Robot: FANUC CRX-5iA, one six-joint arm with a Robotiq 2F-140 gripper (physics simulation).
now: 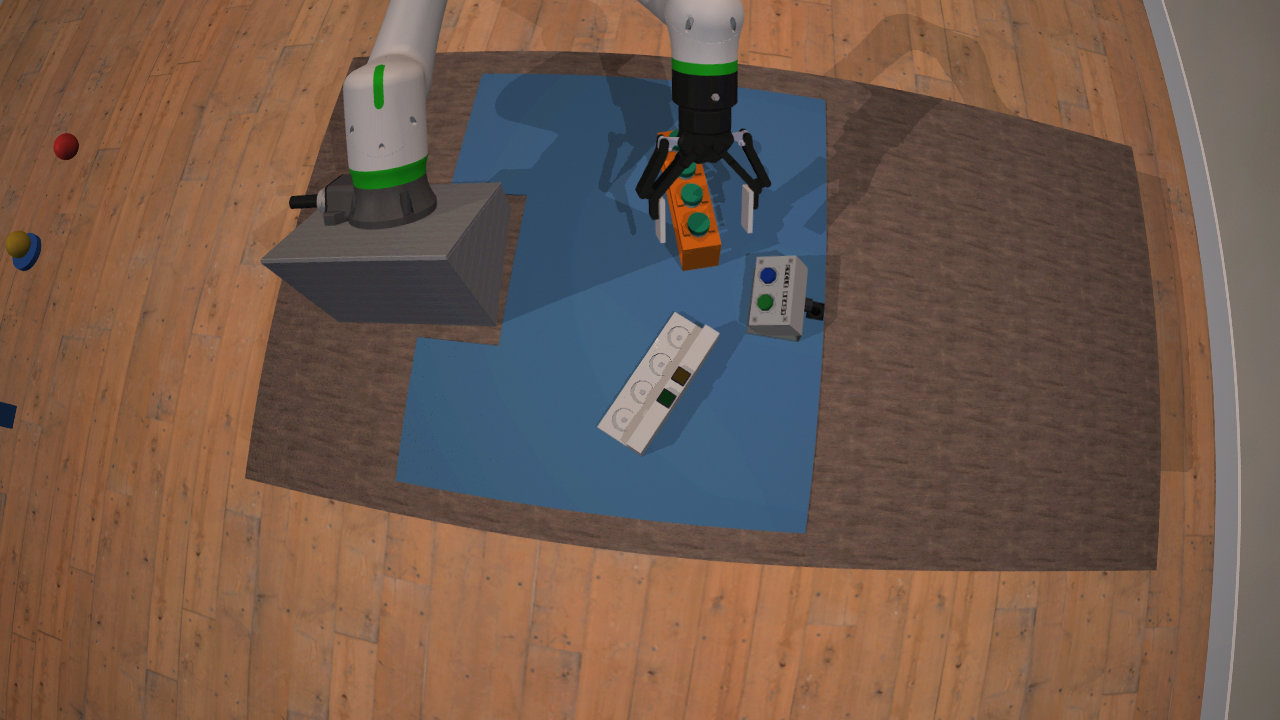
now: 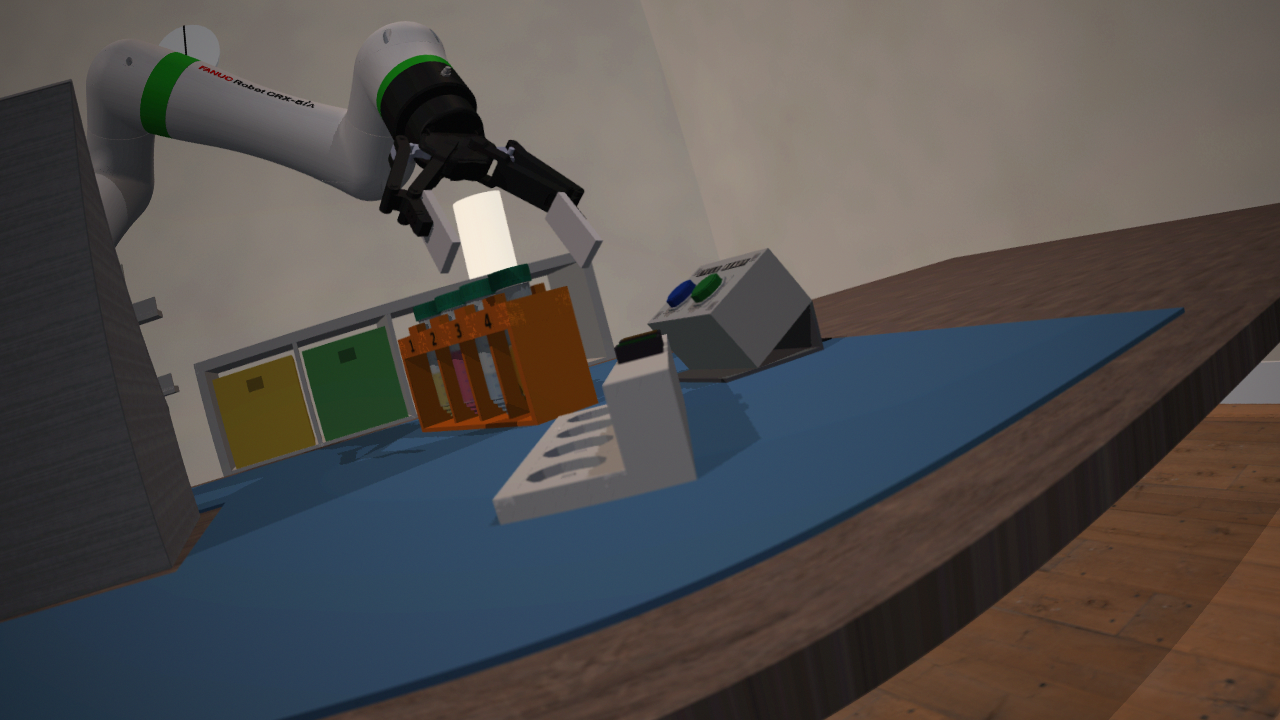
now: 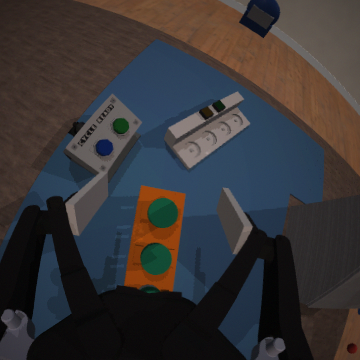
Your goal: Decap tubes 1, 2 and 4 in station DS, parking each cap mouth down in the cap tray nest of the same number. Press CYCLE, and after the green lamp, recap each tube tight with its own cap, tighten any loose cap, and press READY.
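Frame: origin at the arm's base, x ahead, y right, z down, level; centimetres.
Seen in the pictures: gripper, fingertip midpoint: (image 1: 704,233) (image 2: 524,255) (image 3: 163,191); arm's base at its link origin: (image 1: 392,212).
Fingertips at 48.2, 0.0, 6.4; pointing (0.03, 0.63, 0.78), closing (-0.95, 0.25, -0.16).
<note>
Pixels of each thing's top centre, then the offset from my fingertips to it, as dx, dy, dz.
- orange rack at its top centre: (image 2: 468,307) (image 3: 151,277) (image 1: 688,183) -2.7, -9.6, +2.4
- Cap 4 at its top centre: (image 2: 507,269) (image 3: 163,212) (image 1: 698,222) -0.9, -2.1, +0.6
- cap 3 at its top centre: (image 2: 477,282) (image 3: 156,259) (image 1: 691,192) -2.1, -7.1, +0.6
- white cap tray at its top centre: (image 2: 585,351) (image 1: 658,376) (image 3: 221,117) -5.9, +20.7, +7.3
- green lamp at its top centre: (image 2: 637,339) (image 1: 666,397) (image 3: 219,104) -4.5, +23.8, +7.3
- grey button box at its top centre: (image 2: 713,261) (image 1: 782,287) (image 3: 98,122) +12.5, +6.4, +4.3
- blue CYCLE button at its top centre: (image 2: 679,282) (image 1: 769,273) (image 3: 102,144) +10.5, +3.9, +5.2
- green READY button at its top centre: (image 2: 704,276) (image 1: 766,300) (image 3: 119,122) +10.1, +8.4, +5.2
The orange rack (image 1: 700,257) (image 2: 559,358) (image 3: 172,237), numbered 1 to 4, holds upright tubes with green caps. Cap 4 (image 1: 698,223) (image 2: 510,274) (image 3: 162,212) is at the end nearest the tray; cap 3 (image 1: 691,193) (image 3: 155,258) is beside it. Cap tightness cannot be told. My gripper (image 1: 704,221) (image 2: 512,241) (image 3: 163,191) is open and empty, its fingers wide apart on either side of the rack's cap 4 end, above it. The white cap tray (image 1: 648,428) (image 2: 648,429) (image 3: 185,127) has empty nests; its amber lamp (image 1: 681,375) (image 3: 206,112) and green lamp (image 1: 665,397) (image 3: 219,105) look dark.
The grey button box (image 1: 801,304) (image 2: 769,308) has a blue CYCLE button (image 1: 768,274) (image 2: 680,292) (image 3: 104,147) and a green READY button (image 1: 765,301) (image 2: 706,287) (image 3: 121,126). It stands near the rack and tray. The grey robot pedestal (image 1: 402,291) (image 3: 325,245) is on the rack's other side.
</note>
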